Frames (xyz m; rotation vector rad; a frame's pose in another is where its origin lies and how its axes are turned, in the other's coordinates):
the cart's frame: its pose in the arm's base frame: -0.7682 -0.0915 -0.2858 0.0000 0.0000 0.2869
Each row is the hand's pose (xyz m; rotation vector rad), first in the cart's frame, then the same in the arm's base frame.
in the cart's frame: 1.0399 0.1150 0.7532 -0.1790 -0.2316 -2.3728
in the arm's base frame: 0.1967 0.3131 0.4674 -0.1359 -0.2403 -2.0880
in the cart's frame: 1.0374 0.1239 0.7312 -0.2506 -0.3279 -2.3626
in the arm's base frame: 0.1917 0.3209 0.4454 -0.1898 -0.3400 -2.0799
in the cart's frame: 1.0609 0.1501 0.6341 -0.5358 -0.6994 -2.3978
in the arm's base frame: 0.2069 0.3527 0.3483 -0.4051 -0.7238 -2.1303
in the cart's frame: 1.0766 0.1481 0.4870 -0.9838 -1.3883 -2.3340
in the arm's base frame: 0.2225 0.3552 0.2012 -0.7288 -1.4241 -2.1224
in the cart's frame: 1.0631 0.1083 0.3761 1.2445 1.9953 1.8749
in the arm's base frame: 0.2208 0.3132 0.0903 -0.9725 -2.2119 -1.9363
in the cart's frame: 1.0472 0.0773 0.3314 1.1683 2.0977 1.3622
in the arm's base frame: 0.2143 0.2790 0.0456 0.8911 2.3340 1.4820
